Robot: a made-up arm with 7 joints.
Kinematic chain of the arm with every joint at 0, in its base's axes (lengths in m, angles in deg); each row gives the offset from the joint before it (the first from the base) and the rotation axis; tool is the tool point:
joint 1: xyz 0 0 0.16 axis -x
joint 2: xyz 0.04 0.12 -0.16 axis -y
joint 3: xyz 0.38 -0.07 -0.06 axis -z
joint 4: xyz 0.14 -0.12 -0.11 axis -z
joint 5: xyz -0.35 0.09 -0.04 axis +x
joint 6: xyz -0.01 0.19 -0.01 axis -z
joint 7: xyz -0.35 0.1 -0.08 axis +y
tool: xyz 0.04 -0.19 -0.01
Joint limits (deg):
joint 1: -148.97..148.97
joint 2: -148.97..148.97
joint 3: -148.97..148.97
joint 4: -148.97..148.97
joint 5: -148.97..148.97
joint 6: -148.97..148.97
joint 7: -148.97..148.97
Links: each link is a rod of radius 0.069 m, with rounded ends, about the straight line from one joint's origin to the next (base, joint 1, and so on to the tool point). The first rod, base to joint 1, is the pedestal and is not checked.
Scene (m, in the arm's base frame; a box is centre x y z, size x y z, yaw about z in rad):
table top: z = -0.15
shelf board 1: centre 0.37 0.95 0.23 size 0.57 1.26 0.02 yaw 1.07
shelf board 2: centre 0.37 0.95 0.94 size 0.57 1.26 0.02 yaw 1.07
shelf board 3: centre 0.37 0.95 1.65 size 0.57 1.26 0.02 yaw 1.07
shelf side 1: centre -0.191 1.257 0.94 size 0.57 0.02 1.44 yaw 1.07
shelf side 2: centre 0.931 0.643 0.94 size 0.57 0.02 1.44 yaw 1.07
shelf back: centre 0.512 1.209 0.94 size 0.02 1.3 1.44 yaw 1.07
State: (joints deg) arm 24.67 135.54 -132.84 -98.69 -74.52 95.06 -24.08
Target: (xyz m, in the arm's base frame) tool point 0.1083 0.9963 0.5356
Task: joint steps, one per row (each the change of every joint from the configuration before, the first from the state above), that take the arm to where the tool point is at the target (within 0.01 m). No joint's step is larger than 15 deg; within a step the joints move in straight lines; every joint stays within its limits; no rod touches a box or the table.
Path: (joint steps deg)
1: 6.07 -4.56 2.24 -4.28 1.33 -9.12 -0.21
2: 6.07 -4.55 2.25 -4.28 1.32 -9.13 -0.22

